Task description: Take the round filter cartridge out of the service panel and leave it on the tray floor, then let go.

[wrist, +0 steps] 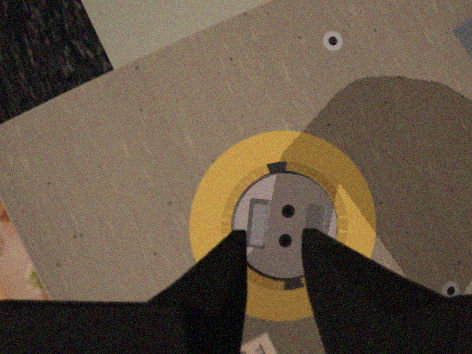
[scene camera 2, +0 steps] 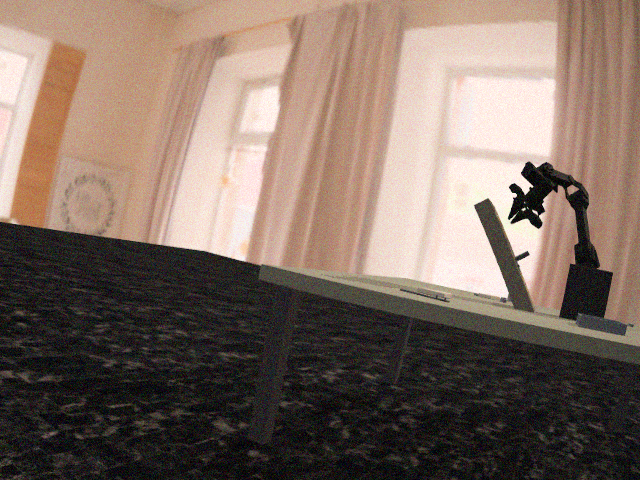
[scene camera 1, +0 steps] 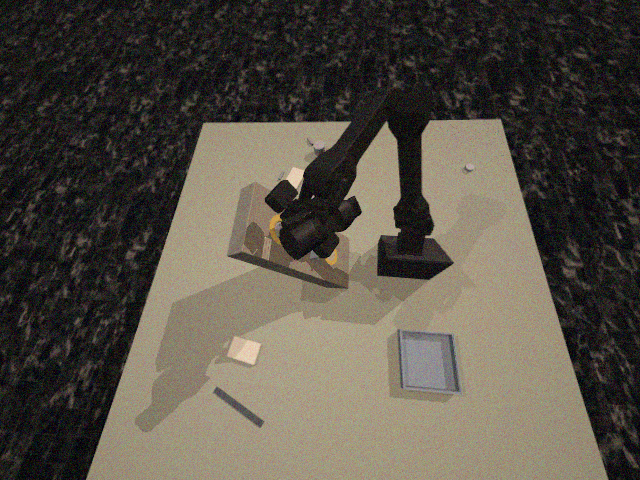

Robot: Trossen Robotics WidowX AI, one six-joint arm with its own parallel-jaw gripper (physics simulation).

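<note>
The round filter cartridge point(wrist: 292, 195) is a grey disc with two dark holes and two recesses. It sits inside a yellow ring point(wrist: 210, 210) point(scene camera 1: 273, 227) on the tilted brown service panel point(scene camera 1: 261, 206) point(scene camera 2: 498, 248) point(wrist: 125, 175). My gripper point(wrist: 273, 242) point(scene camera 2: 511, 221) is slightly open, with nothing between its fingers. In the wrist view its tips overlap the lower half of the disc. In the second scene view they stand off the panel's face. The arm hides the fingertips in the first scene view. The blue-grey tray point(scene camera 1: 400, 361) point(scene camera 2: 602, 323) lies on the table.
A second yellow ring point(scene camera 1: 333, 256) shows lower right on the panel, and a dark peg point(scene camera 2: 523, 255) sticks out of its face. A beige square point(scene camera 1: 244, 350) and a dark bar point(scene camera 1: 238, 406) lie in front. A beige block point(scene camera 1: 295, 177) lies behind the panel.
</note>
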